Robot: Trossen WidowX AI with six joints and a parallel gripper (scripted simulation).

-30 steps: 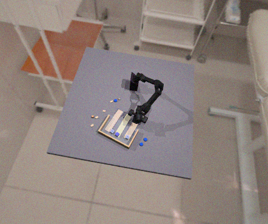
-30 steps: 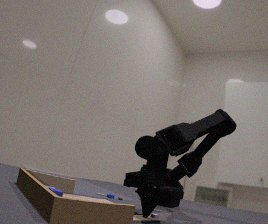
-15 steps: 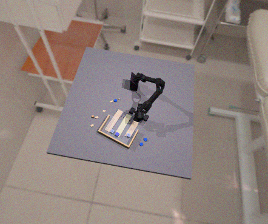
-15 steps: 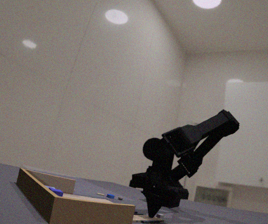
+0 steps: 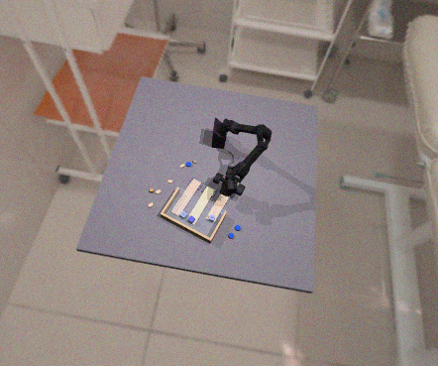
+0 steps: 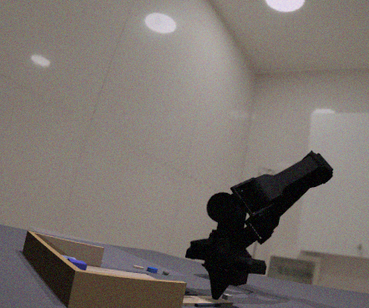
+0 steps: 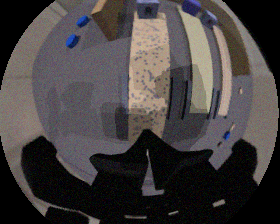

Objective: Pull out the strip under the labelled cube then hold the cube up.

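Now: the pale strip 9 cm ahead of my gripper tip and 3 cm to the right of it.
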